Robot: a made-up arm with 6 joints.
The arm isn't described. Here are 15 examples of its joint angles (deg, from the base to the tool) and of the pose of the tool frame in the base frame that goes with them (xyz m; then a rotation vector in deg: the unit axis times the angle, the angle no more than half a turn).
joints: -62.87 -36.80 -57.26 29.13 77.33 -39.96
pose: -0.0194 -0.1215 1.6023 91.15 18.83 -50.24
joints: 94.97 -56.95 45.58 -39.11 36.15 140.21
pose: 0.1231 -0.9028 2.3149 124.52 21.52 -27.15
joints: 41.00 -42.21 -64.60 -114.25 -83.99 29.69
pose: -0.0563 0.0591 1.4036 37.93 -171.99 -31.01
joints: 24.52 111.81 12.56 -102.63 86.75 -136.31
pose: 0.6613 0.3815 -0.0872 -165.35 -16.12 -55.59
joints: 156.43 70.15 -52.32 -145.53 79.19 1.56
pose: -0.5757 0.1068 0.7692 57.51 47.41 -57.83
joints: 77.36 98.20 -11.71 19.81 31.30 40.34
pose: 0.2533 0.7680 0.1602 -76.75 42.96 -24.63
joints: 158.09 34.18 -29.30 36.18 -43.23 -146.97
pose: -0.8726 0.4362 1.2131 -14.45 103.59 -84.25
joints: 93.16 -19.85 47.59 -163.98 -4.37 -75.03
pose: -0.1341 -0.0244 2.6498 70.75 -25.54 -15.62
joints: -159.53 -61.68 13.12 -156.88 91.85 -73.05
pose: 0.6907 0.0847 2.1786 4.82 -30.34 87.74
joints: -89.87 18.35 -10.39 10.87 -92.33 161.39
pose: -0.0776 -1.0057 1.6173 -49.51 103.07 -49.26
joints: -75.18 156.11 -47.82 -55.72 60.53 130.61
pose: -0.0409 0.1633 0.4586 90.07 -151.58 27.55
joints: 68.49 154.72 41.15 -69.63 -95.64 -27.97
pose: 0.0096 0.0530 -0.5919 38.84 -21.99 76.62
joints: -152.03 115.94 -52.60 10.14 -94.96 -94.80
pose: -0.2263 -0.0285 0.4138 71.04 -45.96 -38.37
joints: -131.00 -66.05 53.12 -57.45 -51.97 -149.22
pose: 0.7676 0.8839 2.1353 122.14 60.33 45.89
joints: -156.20 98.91 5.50 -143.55 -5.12 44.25
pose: -0.8227 -0.5072 0.1024 -77.62 56.90 -60.81
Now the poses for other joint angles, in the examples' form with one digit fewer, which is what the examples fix.
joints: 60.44 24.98 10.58 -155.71 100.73 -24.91
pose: 0.460 1.067 1.743 -121.9 -28.7 31.5
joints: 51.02 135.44 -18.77 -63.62 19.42 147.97
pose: 0.026 0.025 0.050 -144.9 29.4 -27.3
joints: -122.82 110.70 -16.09 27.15 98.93 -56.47
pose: -0.378 -0.453 0.052 -154.7 -0.1 21.0
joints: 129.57 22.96 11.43 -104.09 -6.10 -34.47
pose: -0.765 0.830 1.699 46.8 -125.5 34.8
